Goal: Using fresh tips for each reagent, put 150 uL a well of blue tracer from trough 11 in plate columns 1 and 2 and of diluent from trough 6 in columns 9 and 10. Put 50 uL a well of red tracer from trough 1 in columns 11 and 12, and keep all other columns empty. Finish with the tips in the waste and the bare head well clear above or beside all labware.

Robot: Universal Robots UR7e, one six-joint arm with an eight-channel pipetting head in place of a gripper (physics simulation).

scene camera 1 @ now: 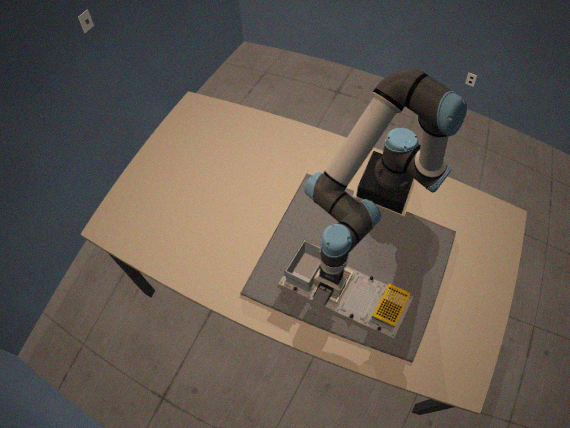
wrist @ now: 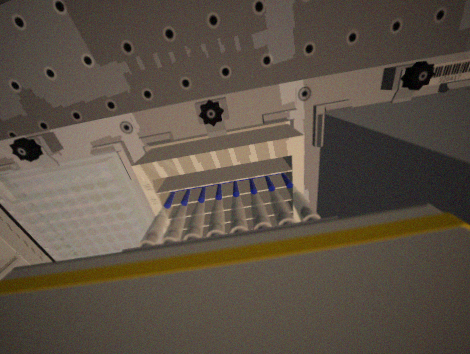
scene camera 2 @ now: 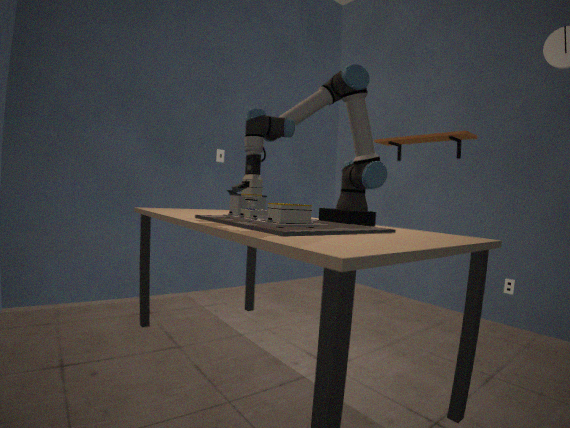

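Observation:
My pipetting head (scene camera 1: 331,280) (scene camera 2: 253,186) (wrist: 228,217) hangs upright over the trough reservoir (scene camera 1: 344,288) (wrist: 296,162). It carries eight clear tips, whose lower ends show blue liquid in the wrist view. The tip ends are over the blue-lined trough; whether they touch liquid I cannot tell. The well plate (scene camera 1: 361,296) (wrist: 75,210) is beside the reservoir and its visible wells look pale, with no colour showing. The yellow-topped tip rack (scene camera 1: 392,304) (scene camera 2: 290,214) stands beyond the plate, with dark rows and a paler band. The other troughs are mostly hidden.
A grey open waste bin (scene camera 1: 298,279) (scene camera 2: 235,205) stands close on the reservoir's other side from the plate. Black knobs (wrist: 211,113) line the edge of the pale deck plate. The deck rests on a dark mat (scene camera 1: 280,250) on the wooden table (scene camera 1: 175,175) (scene camera 2: 400,245).

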